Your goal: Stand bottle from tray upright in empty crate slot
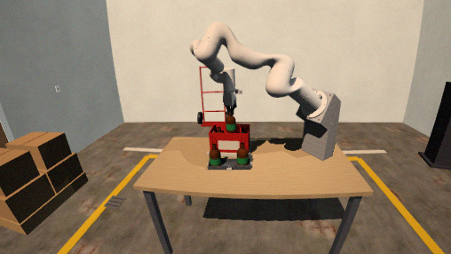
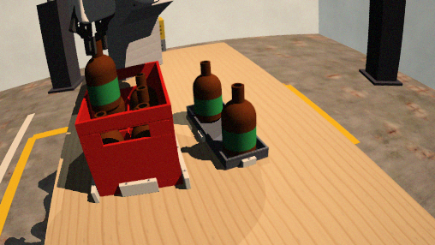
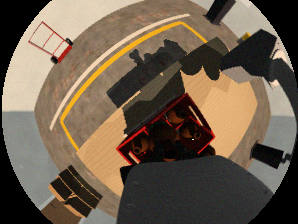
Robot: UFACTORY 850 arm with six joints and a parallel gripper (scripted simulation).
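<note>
Now: hand 1 cm past the red crate, 4 cm to the right of it and 20 cm above it. Also, from my hand: tray 9 cm behind, 25 cm to the left, 27 cm below.
</note>
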